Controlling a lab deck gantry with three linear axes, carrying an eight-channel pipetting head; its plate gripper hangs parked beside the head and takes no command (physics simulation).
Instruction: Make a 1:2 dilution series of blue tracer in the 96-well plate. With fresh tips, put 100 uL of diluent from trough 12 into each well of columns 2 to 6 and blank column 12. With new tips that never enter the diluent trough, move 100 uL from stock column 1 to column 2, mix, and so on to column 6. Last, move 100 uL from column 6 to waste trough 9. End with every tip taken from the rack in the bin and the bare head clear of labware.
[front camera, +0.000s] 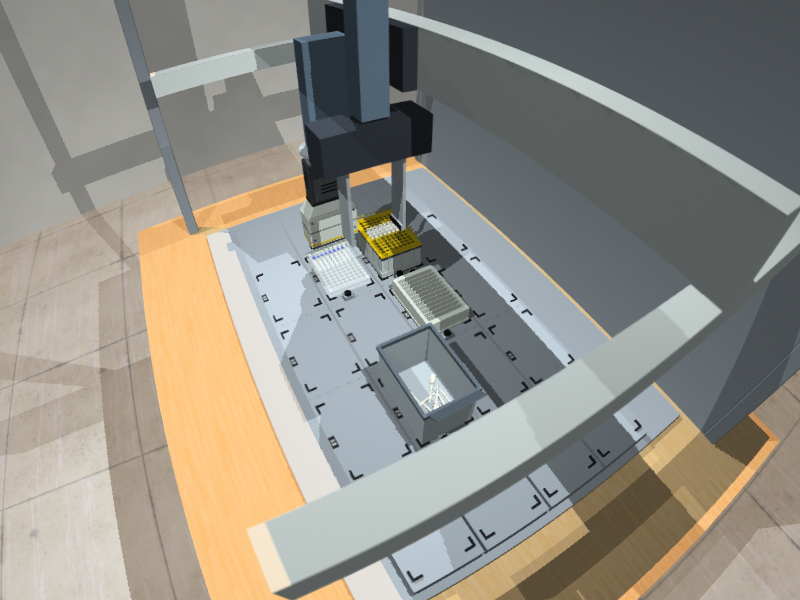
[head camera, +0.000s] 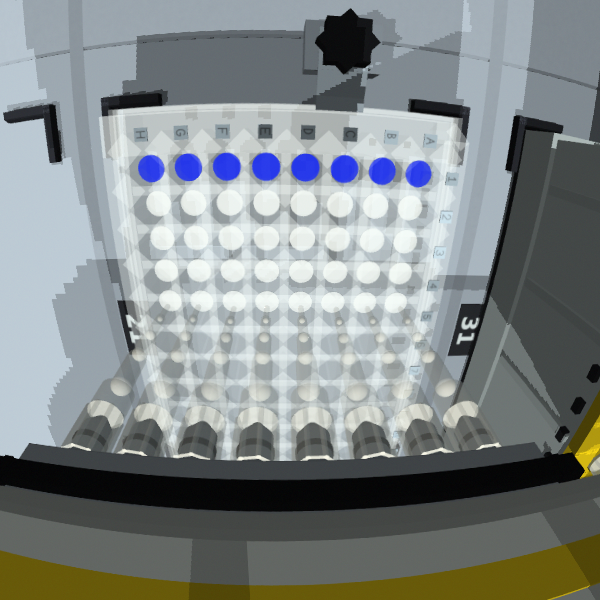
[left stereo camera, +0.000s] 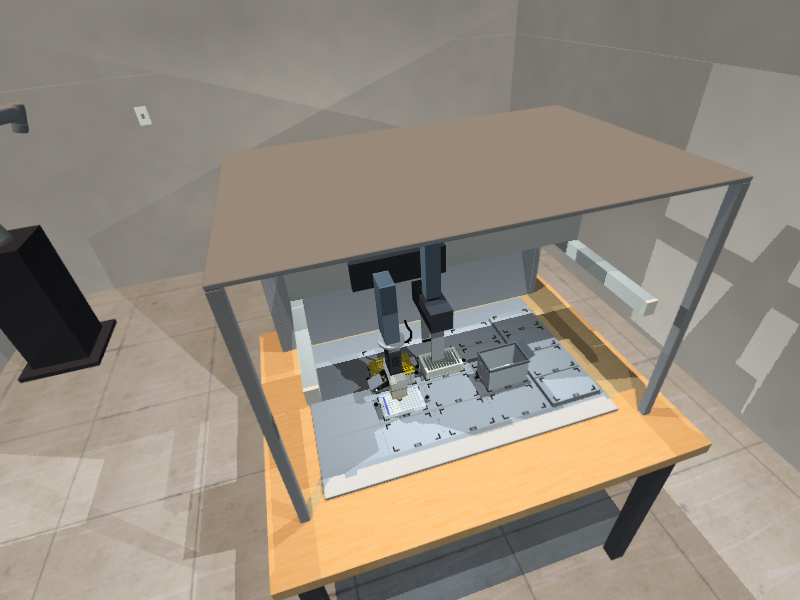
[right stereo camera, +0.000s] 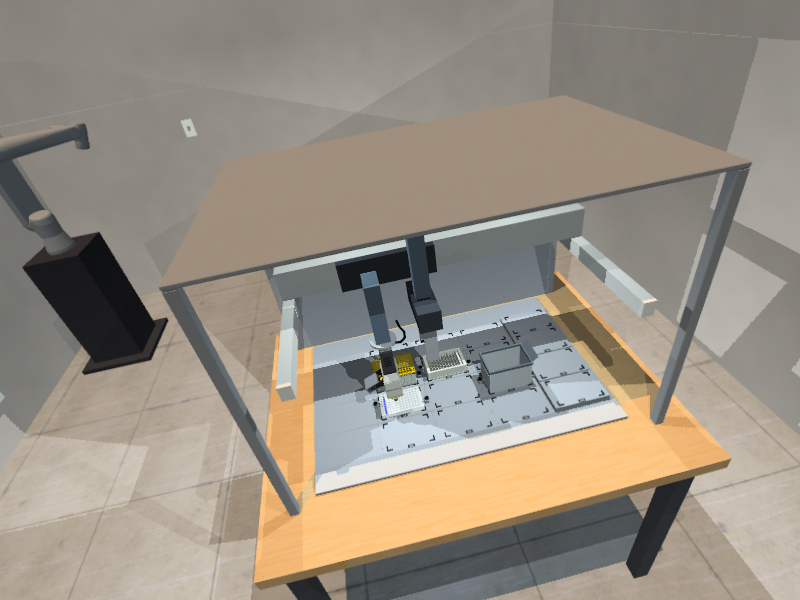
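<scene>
The 96-well plate (front camera: 352, 282) (head camera: 223, 114) (left stereo camera: 408, 404) (right stereo camera: 408, 403) lies in its slot. In the head view column 1 is blue and columns 2 to 5 show white discs. The pipetting head (front camera: 328, 224) (head camera: 291, 495) (left stereo camera: 398, 385) (right stereo camera: 391, 382) carries eight tips (head camera: 263, 358), lowered over about column 6; whether they stand inside wells is unclear. The yellow tip rack (front camera: 401, 244) stands beside the plate, partly filled. The trough block (front camera: 413, 308) (left stereo camera: 443, 372) (right stereo camera: 447, 372) is beside the rack. The bin (front camera: 431, 426) (left stereo camera: 507, 377) (right stereo camera: 510, 379) holds used tips (front camera: 434, 395). The parked gripper (front camera: 374, 235) is open and empty.
A black knob (front camera: 347, 293) (head camera: 348, 41) stands at the plate's edge, and another knob (front camera: 447, 333) by the trough block. The front rail (front camera: 491, 445) crosses the near side of the front view. Posts (left stereo camera: 694, 297) (right stereo camera: 701, 297) hold the brown roof (left stereo camera: 478, 174) (right stereo camera: 465, 174).
</scene>
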